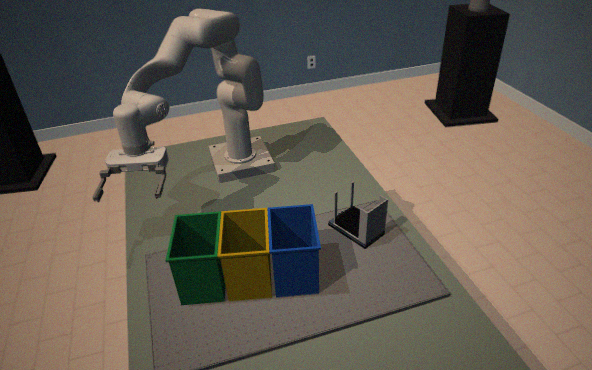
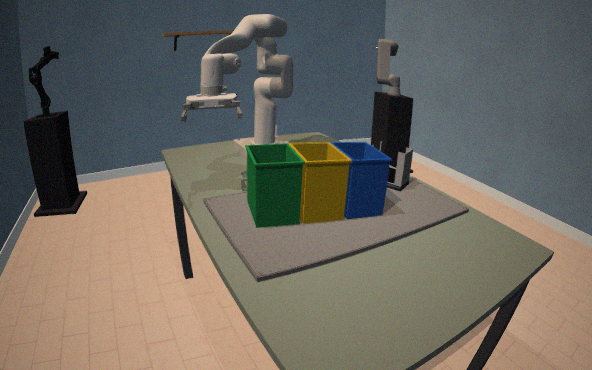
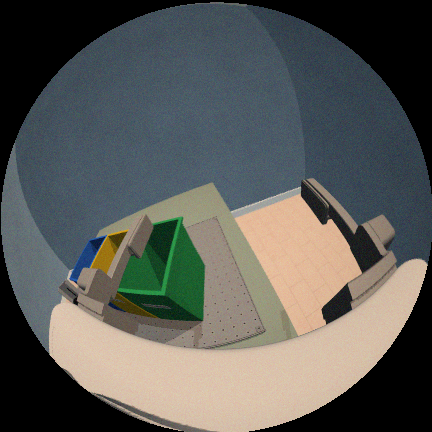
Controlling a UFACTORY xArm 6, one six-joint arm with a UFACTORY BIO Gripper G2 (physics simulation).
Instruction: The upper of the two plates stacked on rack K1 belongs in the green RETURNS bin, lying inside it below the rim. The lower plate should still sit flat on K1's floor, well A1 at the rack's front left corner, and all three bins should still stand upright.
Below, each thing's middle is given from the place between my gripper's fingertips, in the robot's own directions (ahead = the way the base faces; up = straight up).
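Green returns bin (image 1: 192,254): my hand is 190 mm above it, 60 mm short of it and 170 mm to the right of it. Yellow bin (image 1: 243,248): 190 mm below my hand, 300 mm to the left of it, 70 mm ahead of it. Blue general bin (image 1: 294,243): 190 mm below my hand, 430 mm to the left of it, 80 mm ahead of it.
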